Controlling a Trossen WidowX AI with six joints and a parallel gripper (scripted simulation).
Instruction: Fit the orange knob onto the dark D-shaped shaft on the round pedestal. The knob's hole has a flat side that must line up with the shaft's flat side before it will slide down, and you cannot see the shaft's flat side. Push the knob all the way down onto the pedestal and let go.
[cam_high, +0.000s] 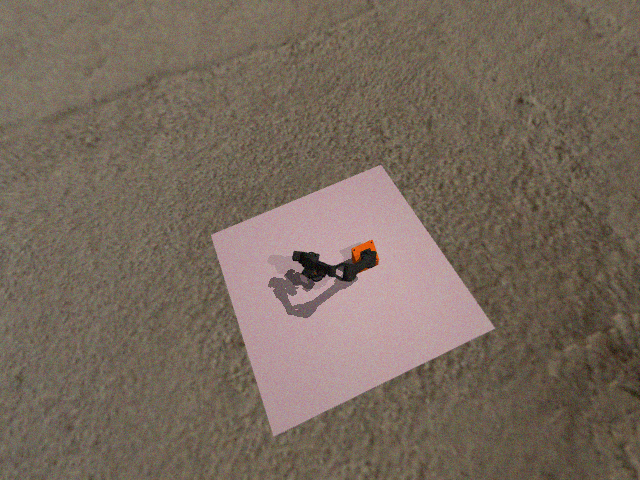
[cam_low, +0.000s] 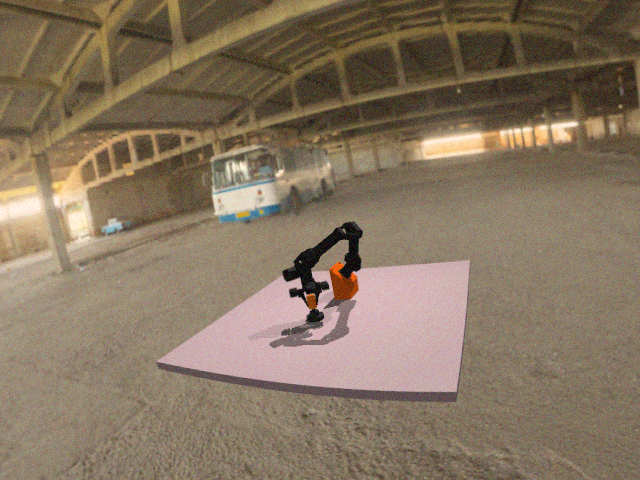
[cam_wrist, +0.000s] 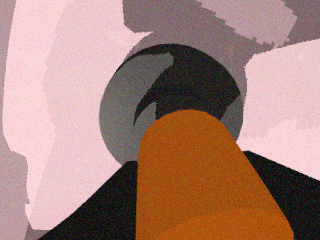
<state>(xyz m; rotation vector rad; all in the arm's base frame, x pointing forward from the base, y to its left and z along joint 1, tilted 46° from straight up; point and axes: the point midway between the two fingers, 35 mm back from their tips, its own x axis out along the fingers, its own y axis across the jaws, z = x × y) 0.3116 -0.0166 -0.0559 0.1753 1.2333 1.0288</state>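
Now: the orange knob 2 cm above my gripper tip. The rest, counted from my gripper tip: round pedestal: 4 cm below.
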